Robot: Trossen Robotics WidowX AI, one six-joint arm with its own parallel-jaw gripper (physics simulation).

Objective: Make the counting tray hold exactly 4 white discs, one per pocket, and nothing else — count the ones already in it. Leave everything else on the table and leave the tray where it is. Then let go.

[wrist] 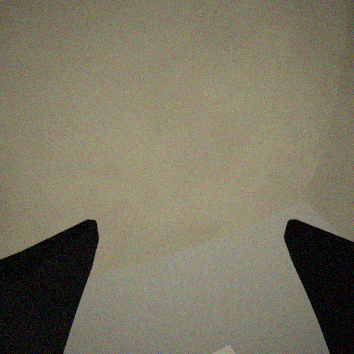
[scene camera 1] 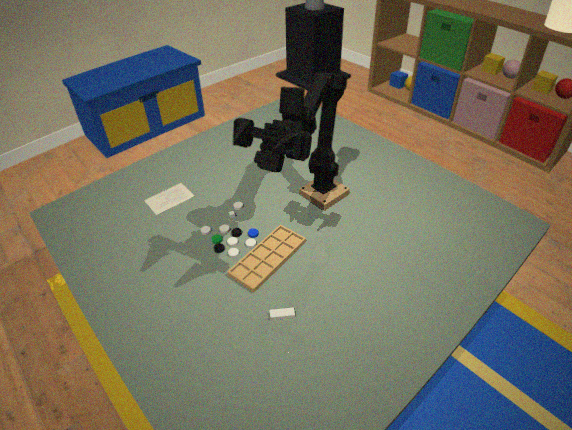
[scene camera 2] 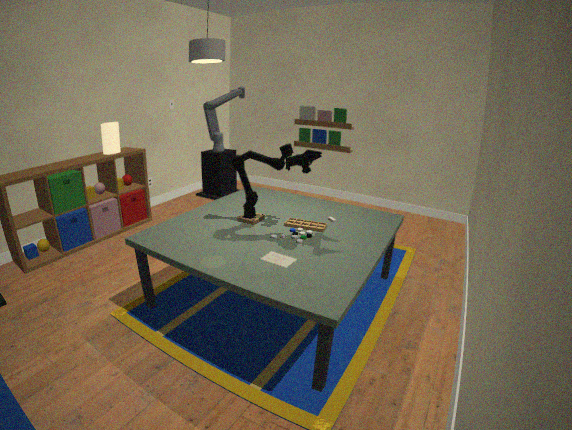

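The wooden counting tray (scene camera 1: 274, 257) (scene camera 2: 305, 224) lies on the table, with two rows of pockets; no disc shows in them. Beside it lie several loose white discs, among them one white disc (scene camera 1: 250, 242) near the tray, another white disc (scene camera 1: 233, 252) and a farther white disc (scene camera 1: 238, 205). Mixed among them are a blue disc (scene camera 1: 253, 233) (scene camera 2: 293, 230), a green disc (scene camera 1: 217, 238) (scene camera 2: 303, 237), a black disc (scene camera 1: 236, 232) and a second black disc (scene camera 1: 219, 248). My gripper (scene camera 1: 254, 146) (scene camera 2: 314, 162) (wrist: 195, 231) is open and empty, high above the table, pointing roughly level.
A small white piece (scene camera 1: 232, 213) lies near the farther discs. A white block (scene camera 1: 282, 313) (scene camera 2: 332, 219) lies beyond the tray from the discs. A pale card (scene camera 1: 169, 198) (scene camera 2: 279, 259) lies flat on the table. A pale corner shows at the wrist view's bottom edge.
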